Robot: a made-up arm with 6 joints.
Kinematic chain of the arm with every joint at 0, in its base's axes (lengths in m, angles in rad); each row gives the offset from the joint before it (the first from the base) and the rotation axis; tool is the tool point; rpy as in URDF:
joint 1: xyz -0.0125 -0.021 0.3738 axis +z
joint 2: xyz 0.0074 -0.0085 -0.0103 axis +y
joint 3: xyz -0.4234 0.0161 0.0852 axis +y
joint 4: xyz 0.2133 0.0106 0.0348 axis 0.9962 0 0.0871
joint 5: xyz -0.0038 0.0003 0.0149 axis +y
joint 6: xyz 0.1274 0.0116 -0.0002 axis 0.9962 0 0.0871
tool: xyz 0.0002 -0.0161 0.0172 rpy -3.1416 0 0
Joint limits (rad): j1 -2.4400..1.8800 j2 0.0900..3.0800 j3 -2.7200..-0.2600 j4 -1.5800..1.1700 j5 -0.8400..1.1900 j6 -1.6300..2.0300
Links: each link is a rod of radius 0.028 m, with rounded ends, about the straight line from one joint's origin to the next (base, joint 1, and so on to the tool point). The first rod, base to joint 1, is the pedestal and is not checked.
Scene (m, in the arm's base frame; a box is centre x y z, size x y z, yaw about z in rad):
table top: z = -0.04
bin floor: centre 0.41 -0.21 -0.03 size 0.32 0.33 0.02 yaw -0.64
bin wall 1: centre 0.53 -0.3 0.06 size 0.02 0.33 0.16 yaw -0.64
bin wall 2: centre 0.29 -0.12 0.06 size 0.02 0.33 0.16 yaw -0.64
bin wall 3: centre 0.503 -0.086 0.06 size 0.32 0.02 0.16 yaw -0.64
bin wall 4: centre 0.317 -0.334 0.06 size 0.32 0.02 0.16 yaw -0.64
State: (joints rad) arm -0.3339 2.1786 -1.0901 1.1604 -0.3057 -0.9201
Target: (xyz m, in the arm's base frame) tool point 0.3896 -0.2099 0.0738
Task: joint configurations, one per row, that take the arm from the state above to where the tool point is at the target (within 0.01 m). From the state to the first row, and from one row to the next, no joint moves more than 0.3 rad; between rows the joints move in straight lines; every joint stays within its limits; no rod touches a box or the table.
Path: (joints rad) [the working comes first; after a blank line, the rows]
Joints at the target: -0.3722 2.8292 -1.0307 1.1610 -0.2550 -0.9215
Straight joint move there: clear.

1: -0.3467 2.3955 -1.0703 1.1606 -0.2888 -0.9206
2: -0.3595 2.6123 -1.0505 1.1608 -0.2719 -0.9210
3: -0.3722 2.8292 -1.0307 1.1610 -0.2550 -0.9215

